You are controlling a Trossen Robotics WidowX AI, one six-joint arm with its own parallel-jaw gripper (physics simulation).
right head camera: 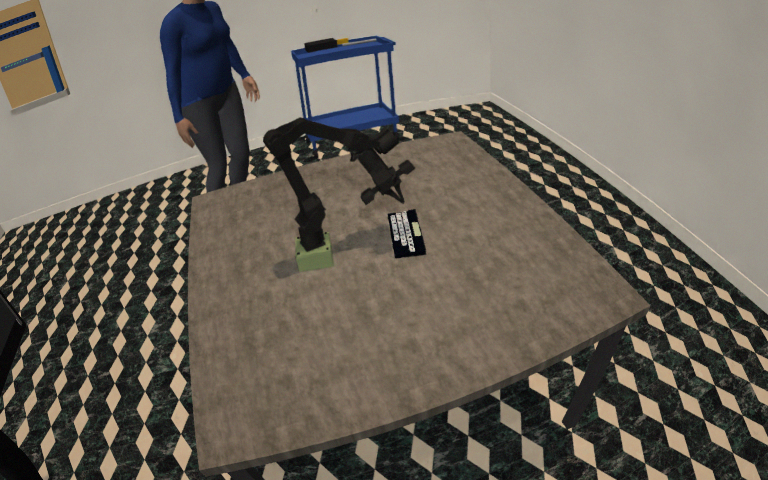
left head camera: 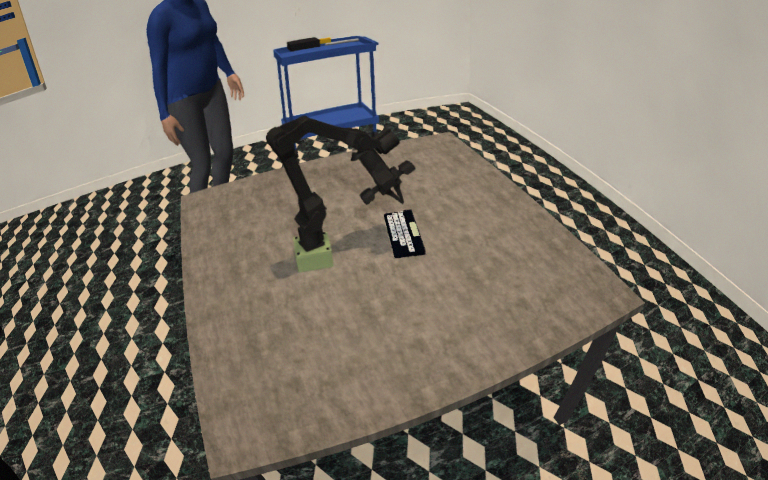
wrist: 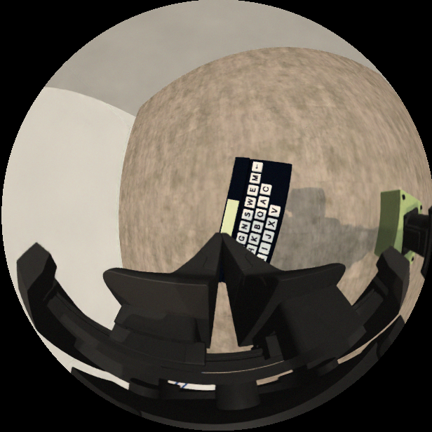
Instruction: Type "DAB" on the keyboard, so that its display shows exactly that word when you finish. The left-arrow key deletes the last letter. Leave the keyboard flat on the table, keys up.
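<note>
The dark keyboard (left head camera: 403, 233) (right head camera: 406, 233) (wrist: 282, 175) lies flat on the table, keys up. Its pale display (left head camera: 414, 228) (right head camera: 416, 228) (wrist: 230, 216) shows no letters that I can make out. In the wrist view the A key (wrist: 263, 201), B key (wrist: 257, 226) and left-arrow key (wrist: 257, 166) show. The D key does not show there; the fingers hide the keyboard's near end. My gripper (left head camera: 402, 202) (right head camera: 402, 200) (wrist: 220, 237) is shut and empty. Its tips point down, above the keyboard's back end in the head views, apart from the keys.
The arm's green base (left head camera: 314, 258) (right head camera: 314, 258) (wrist: 388, 220) stands on the table (left head camera: 339, 362) (right head camera: 339, 362) (wrist: 200, 125), left of the keyboard in the head views. A blue cart (left head camera: 325, 52) (right head camera: 342, 52) and a person (left head camera: 184, 53) (right head camera: 198, 56) stand behind the table.
</note>
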